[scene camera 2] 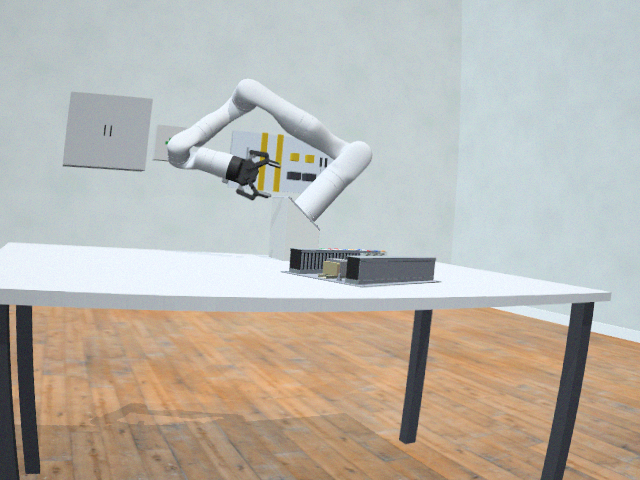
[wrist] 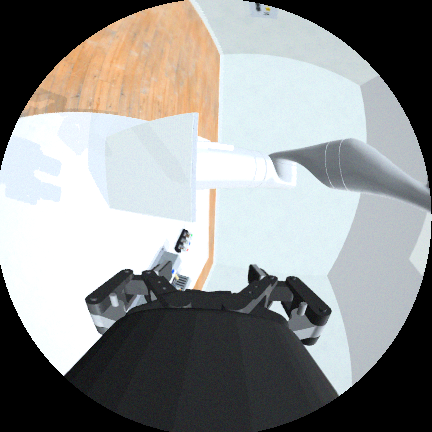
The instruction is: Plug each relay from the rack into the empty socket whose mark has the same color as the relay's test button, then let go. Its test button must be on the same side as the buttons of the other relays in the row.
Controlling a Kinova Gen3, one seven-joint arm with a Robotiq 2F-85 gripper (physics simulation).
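Frame: origin at the arm's base, x ahead, y left, z up, level; centimetres.
Seen in the pictures: gripper, fingertip midpoint: [scene camera 2: 275, 181] [wrist: 209, 271]; arm's base, origin of the base link: [scene camera 2: 300, 216] [wrist: 180, 165].
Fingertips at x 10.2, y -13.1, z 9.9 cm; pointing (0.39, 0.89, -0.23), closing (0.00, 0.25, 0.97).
Note:
Offsets run from my fingertips to a thing's top centre. "*": to the spot under its first point. Level surfaces: height alone.
My gripper [scene camera 2: 273, 180] [wrist: 209, 271] is open and empty, held high above the table and well away from the panel. A small black rack @(dx +21.7, dy +34.9, dz -21.6 cm) [wrist: 179, 240] with relays stands on the table in the wrist view; green, blue and red spots show on them, too small to match to single relays. The panel with the socket row shows in the scene view as a thin base plate @(* dx +30.7, dy -5.6, dz -23.5 cm) [scene camera 2: 290, 272] with a tan block @(dx +38.2, dy +3.5, dz -19.2 cm) [scene camera 2: 331, 269] between two ducts. In the wrist view it is partly hidden behind a finger. The sockets, their marks and the button sides cannot be made out.
A long grey duct @(dx +43.8, dy +15.8, dz -17.6 cm) [scene camera 2: 395, 270] stands at the panel's near side and a slotted duct @(dx +26.0, dy +9.3, dz -17.6 cm) [scene camera 2: 310, 260] behind it. The white table @(dz -23.9 cm) [scene camera 2: 155, 273] carries them. A pale pedestal [scene camera 2: 294, 235] [wrist: 150, 170] holds the arm's base. Cabinets [scene camera 2: 107, 131] hang on the back wall.

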